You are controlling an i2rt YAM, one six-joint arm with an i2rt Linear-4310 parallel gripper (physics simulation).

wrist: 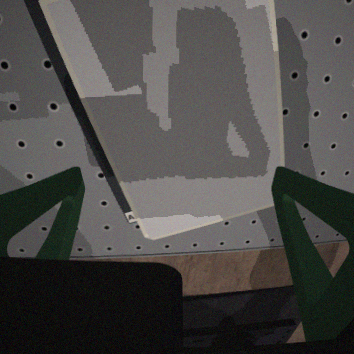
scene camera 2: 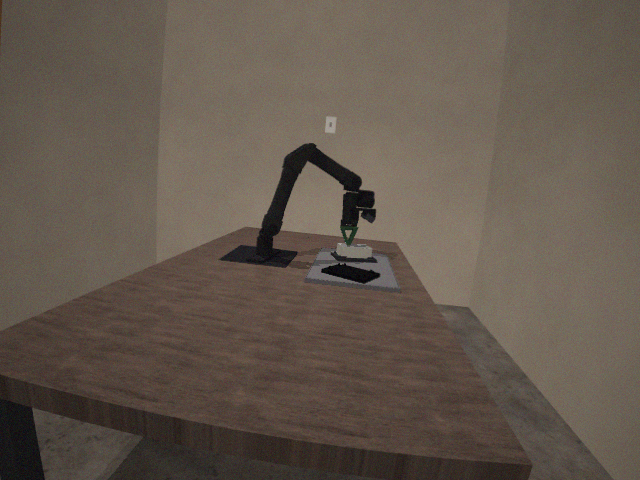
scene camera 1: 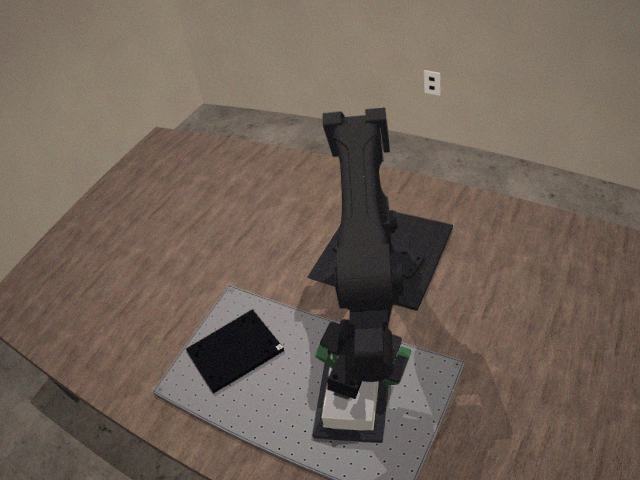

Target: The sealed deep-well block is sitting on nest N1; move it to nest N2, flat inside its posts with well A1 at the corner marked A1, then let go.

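Frame: origin at the arm's base, x left, y back, z up, level; millimetres.
Seen in the pictures: gripper, fingertip midpoint: point(wrist: 177, 176) point(scene camera 2: 347, 244); arm's base, origin of the base link: point(wrist: 228, 336) point(scene camera 2: 264, 255).
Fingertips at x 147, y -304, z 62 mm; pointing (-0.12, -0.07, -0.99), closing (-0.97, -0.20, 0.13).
Observation:
Offsets run from my fingertips to a thing's top centre. "pt": to the spot under its first point. Level surfaces: height alone.
The white sealed block {dx -1, dy -28, dz -1 mm} point(scene camera 1: 347, 422) point(scene camera 2: 354, 252) point(wrist: 175, 197) sits on the dark nest N1 point(scene camera 1: 379, 421) point(wrist: 90, 125). N1's A1 tag {pt dx +16, dy +66, dz -43 mm} point(wrist: 131, 217) shows beside the block's near left corner in the wrist view. My gripper point(scene camera 1: 363, 359) point(scene camera 2: 349, 243) point(wrist: 177, 176) is open at the block's end towards the arm base, with tips near block-top height in scene view 2. In the wrist view the block lies askew between the fingers; the right tip overlaps its right edge and the left tip stands apart. The black nest N2 {dx -257, dy -57, dz -33 mm} point(scene camera 1: 235, 351) point(scene camera 2: 350, 272) is unoccupied; its white corner tag {pt dx -179, dy -7, dz -43 mm} point(scene camera 1: 279, 347) is unreadable.
Both nests stand on a grey perforated board {dx -100, dy -43, dz -54 mm} point(scene camera 1: 279, 403) point(scene camera 2: 388, 279) on the wooden table {dz -67 mm} point(scene camera 1: 206, 206) point(scene camera 2: 258, 351). N2 lies left of N1 in scene view 1. The arm stands on a dark base plate point(scene camera 1: 434, 242) point(scene camera 2: 235, 254) behind the board.

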